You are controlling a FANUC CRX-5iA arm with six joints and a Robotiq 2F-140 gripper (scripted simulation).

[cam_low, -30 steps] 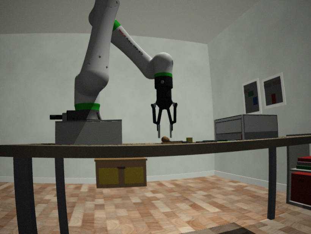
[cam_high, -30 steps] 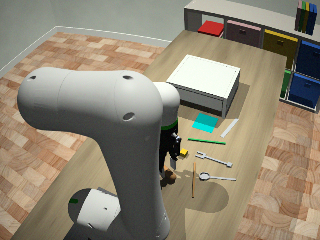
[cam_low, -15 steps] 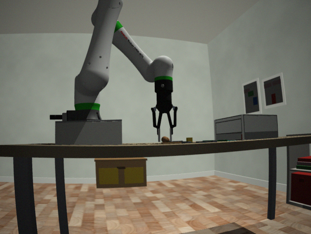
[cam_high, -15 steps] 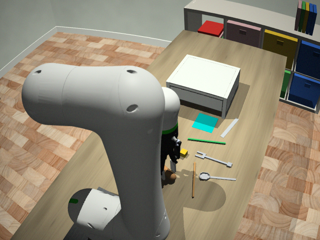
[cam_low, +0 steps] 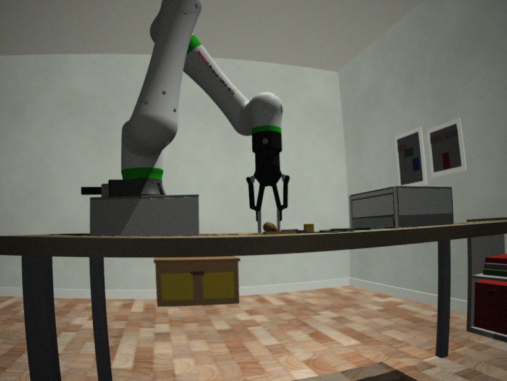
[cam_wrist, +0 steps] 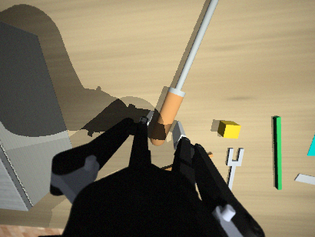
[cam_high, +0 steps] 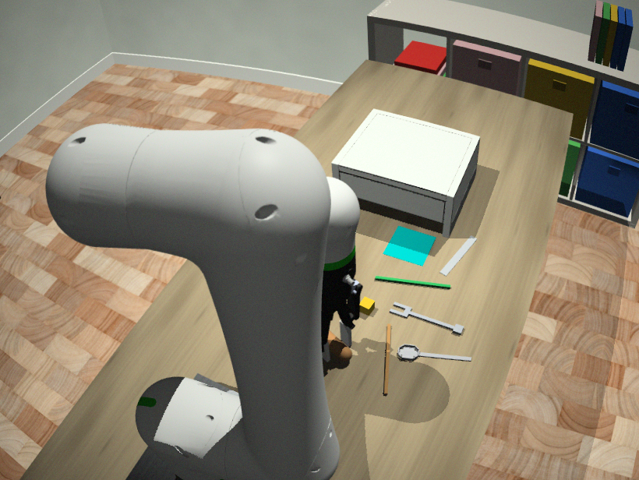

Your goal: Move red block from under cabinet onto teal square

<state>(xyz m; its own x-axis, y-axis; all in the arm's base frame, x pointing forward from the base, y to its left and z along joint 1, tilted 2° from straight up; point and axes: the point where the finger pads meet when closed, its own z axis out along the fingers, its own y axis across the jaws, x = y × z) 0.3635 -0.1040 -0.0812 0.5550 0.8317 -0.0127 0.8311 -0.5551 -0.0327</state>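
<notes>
My gripper is now 11 cm to the left of the wooden stick and 3 cm above it. The rest, counted from my hand: hook tool: 11 cm ahead, 10 cm to the left, 2 cm below; then grey spoon-like tool: 18 cm to the right, 3 cm below, 3 cm ahead; then yellow cube: 12 cm ahead, 4 cm to the right, 2 cm below.
</notes>
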